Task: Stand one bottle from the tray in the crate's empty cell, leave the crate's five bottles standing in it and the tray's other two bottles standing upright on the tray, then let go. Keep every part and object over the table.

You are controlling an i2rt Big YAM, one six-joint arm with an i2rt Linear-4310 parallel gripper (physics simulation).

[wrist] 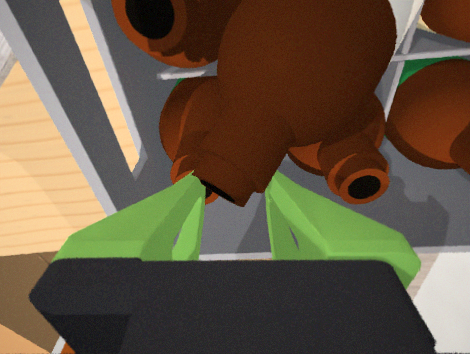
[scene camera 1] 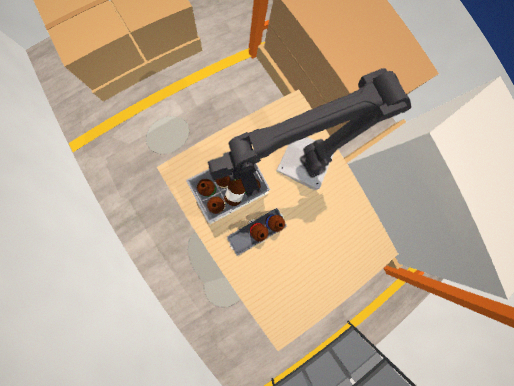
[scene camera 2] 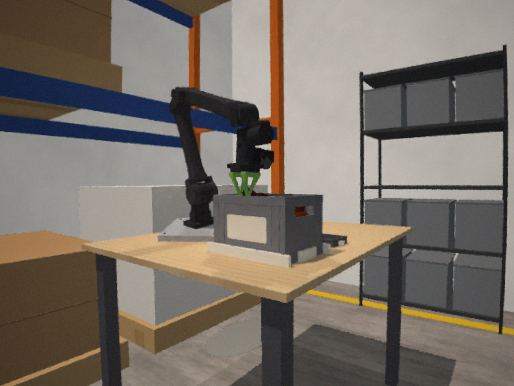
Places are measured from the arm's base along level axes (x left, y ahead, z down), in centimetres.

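Pixels of known places: gripper, fingertip midpoint: (wrist: 235, 177); arm's base, origin of the base link: (scene camera 1: 312, 164) (scene camera 2: 201, 223).
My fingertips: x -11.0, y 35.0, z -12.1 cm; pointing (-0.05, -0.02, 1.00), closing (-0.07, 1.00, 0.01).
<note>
Ahead of a thing's pixels: the offset from my fingertips to its top centre. "spot": to the spot under its first point. Level surfaces: height alone.
The grey crate {dy +6.5, dx +3.1, dz -0.6 cm} (scene camera 1: 198, 201) (scene camera 2: 302, 232) (wrist: 80, 100) holds several brown bottles. A white-labelled bottle (scene camera 1: 234, 194) (wrist: 305, 65) leans steeply over other bottles inside it. My gripper (scene camera 2: 246, 193) (wrist: 235, 177) is low over the crate, with its green fingers shut on the leaning bottle's neck near the mouth. Another bottle {dy +7.0, dx -1.7, dz +0.6 cm} (wrist: 357, 170) is just right of the right finger, and a bottle {dy -2.2, dx -1.2, dz +0.6 cm} (wrist: 175, 120) is partly behind the held neck. In scene camera 1, the hand hides part of the crate. The dark tray {spot: dy +14.0, dx +28.4, dz +16.4 cm} (scene camera 1: 240, 243) bears two upright bottles {dy +4.0, dx +26.8, dz +0.9 cm} (scene camera 1: 258, 232) {dy -4.5, dx +26.9, dz +0.9 cm} (scene camera 1: 276, 223) and an empty place at its left end.
The wooden table {dz +16.9 cm} (scene camera 1: 320, 260) (scene camera 2: 370, 231) carries the crate, the tray and the arm's base plate (scene camera 1: 295, 167) (scene camera 2: 185, 232). The tray lies close beside the crate. The crate stands near a table edge. A shelf rack (scene camera 2: 361, 175) and cardboard boxes (scene camera 1: 95, 40) stand off the table.
</note>
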